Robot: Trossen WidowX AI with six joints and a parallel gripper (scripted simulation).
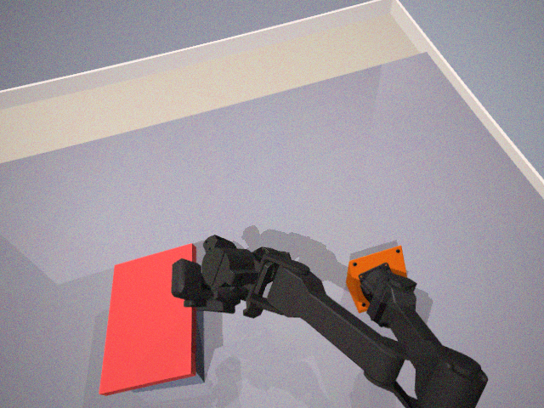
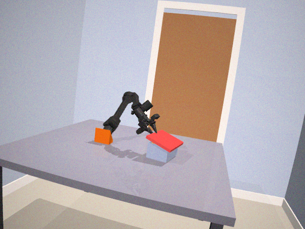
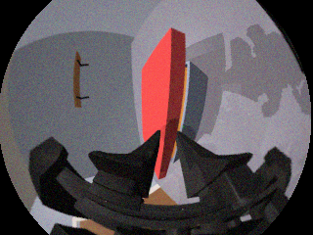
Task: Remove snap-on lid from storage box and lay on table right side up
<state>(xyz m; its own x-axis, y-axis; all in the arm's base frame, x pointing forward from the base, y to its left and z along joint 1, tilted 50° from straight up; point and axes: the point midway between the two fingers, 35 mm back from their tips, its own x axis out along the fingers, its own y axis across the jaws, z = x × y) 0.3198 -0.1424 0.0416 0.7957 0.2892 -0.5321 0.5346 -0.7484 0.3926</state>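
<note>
The red lid is 7 cm ahead of my gripper tip, 2 cm to the right of it and 2 cm below it. The rest, counted from my gripper tip: storage box: 6 cm ahead, 2 cm to the right, 8 cm below.
</note>
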